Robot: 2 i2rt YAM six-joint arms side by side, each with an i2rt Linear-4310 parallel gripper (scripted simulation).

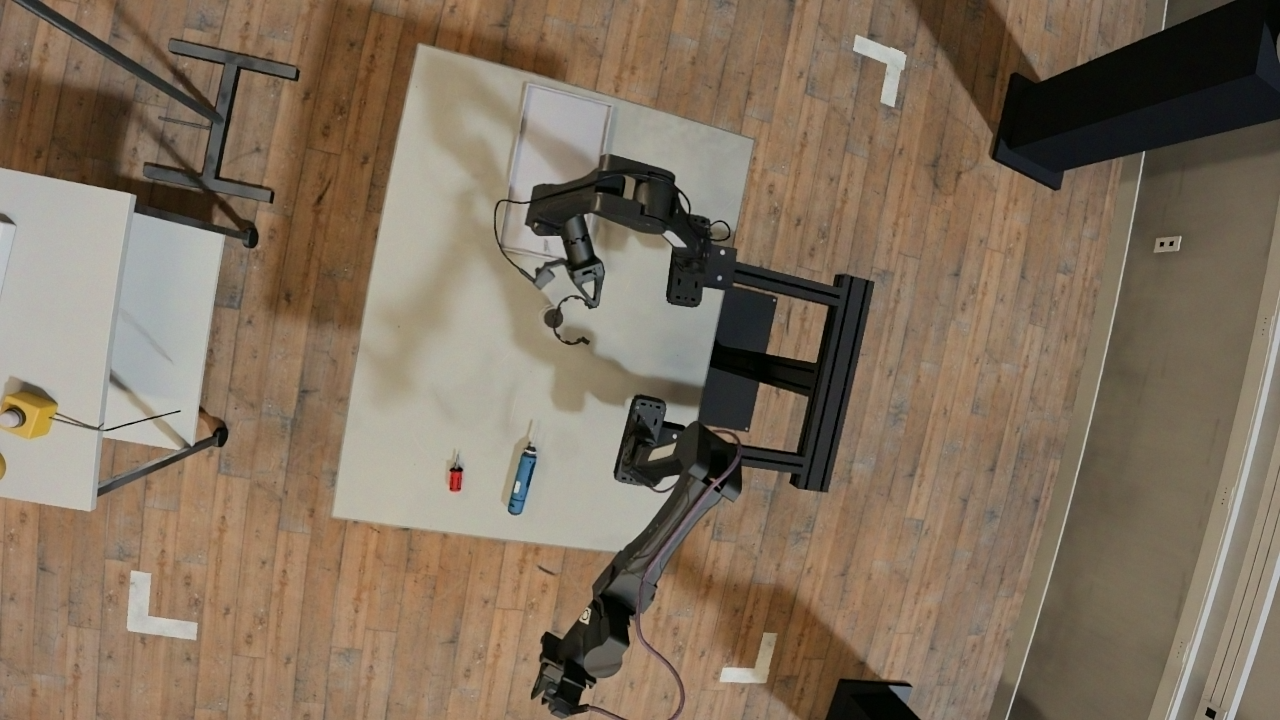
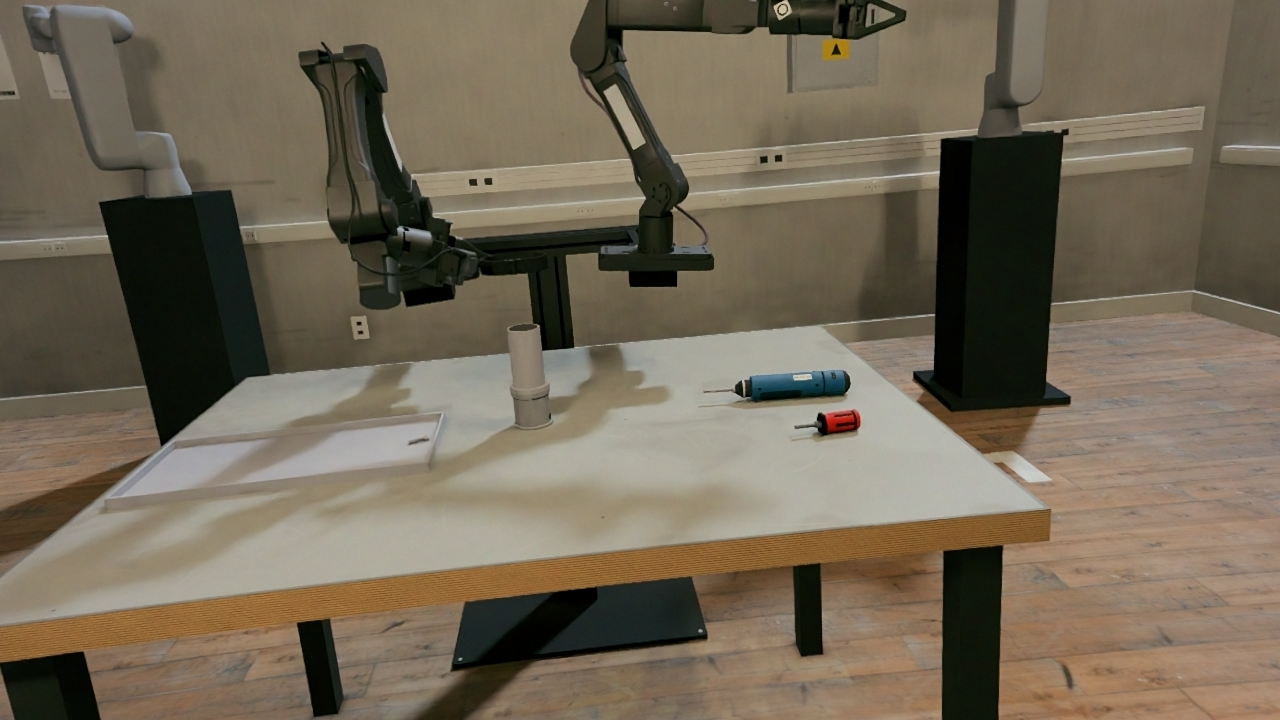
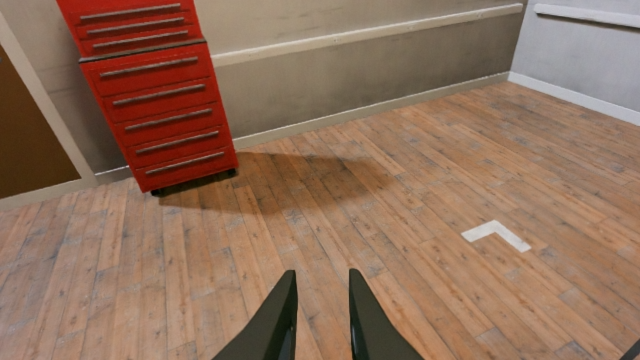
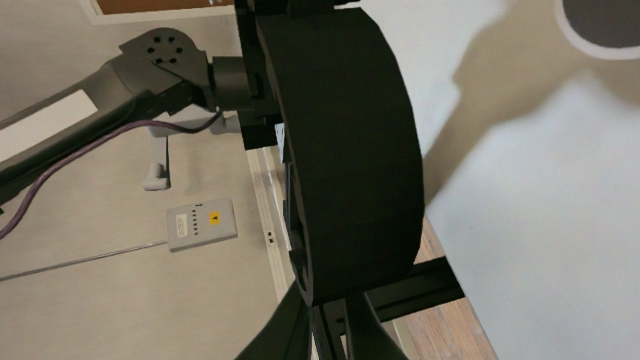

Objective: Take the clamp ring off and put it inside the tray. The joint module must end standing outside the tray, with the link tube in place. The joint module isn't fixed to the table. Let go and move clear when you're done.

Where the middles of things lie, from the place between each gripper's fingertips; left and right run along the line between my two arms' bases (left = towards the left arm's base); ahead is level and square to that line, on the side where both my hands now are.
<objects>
I see my right gripper (image 1: 595,305) 40 mm short of the black clamp ring (image 2: 489,266) and 50 mm to the right of it. Round my right hand: pale link tube (image 2: 524,340): 70 mm ahead, 50 mm to the left, 150 mm below; then white tray (image 2: 286,458): 150 mm ahead, 290 mm to the right, 250 mm below; then grey joint module (image 2: 532,412): 70 mm ahead, 50 mm to the left, 230 mm below.
I see the black clamp ring 8 cm ahead of my left hand (image 1: 536,699), 62 cm to the right of it and 32 cm below it. Also, from my left hand: pale link tube (11 cm ahead, 62 cm to the right, 47 cm below); white tray (19 cm ahead, 96 cm to the right, 57 cm below); grey joint module (11 cm ahead, 62 cm to the right, 55 cm below).
</objects>
